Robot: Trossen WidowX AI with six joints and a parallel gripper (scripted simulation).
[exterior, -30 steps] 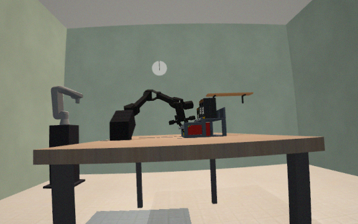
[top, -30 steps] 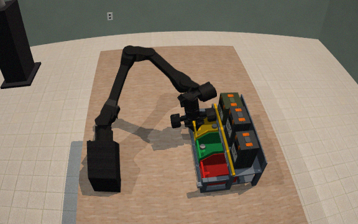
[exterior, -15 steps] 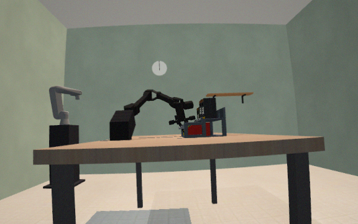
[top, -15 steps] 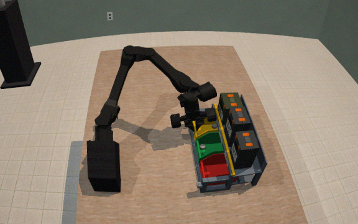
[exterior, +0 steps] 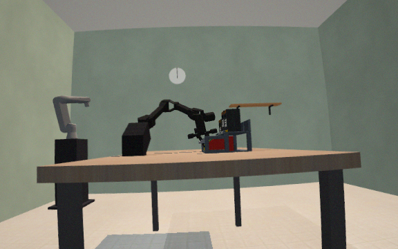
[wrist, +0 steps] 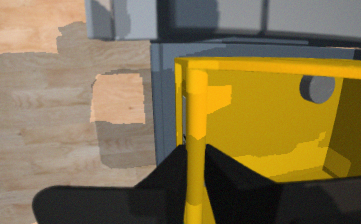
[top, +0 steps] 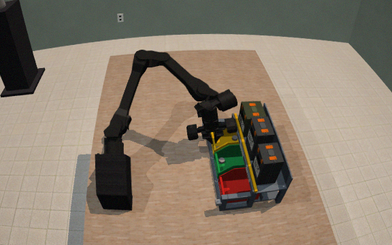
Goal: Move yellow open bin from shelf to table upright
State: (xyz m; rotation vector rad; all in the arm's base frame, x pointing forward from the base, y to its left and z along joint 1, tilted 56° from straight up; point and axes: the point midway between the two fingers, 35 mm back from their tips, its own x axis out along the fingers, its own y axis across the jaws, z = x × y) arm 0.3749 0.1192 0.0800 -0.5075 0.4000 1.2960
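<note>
Right now the yellow bin is 70 mm ahead of my hand and 20 mm below it. The rest, counted from my hand: red bin 70 mm ahead, 220 mm to the right, 20 mm below; yellow rail 100 mm ahead, 110 mm to the right, 50 mm above; green bin 70 mm ahead, 110 mm to the right, 20 mm below.
</note>
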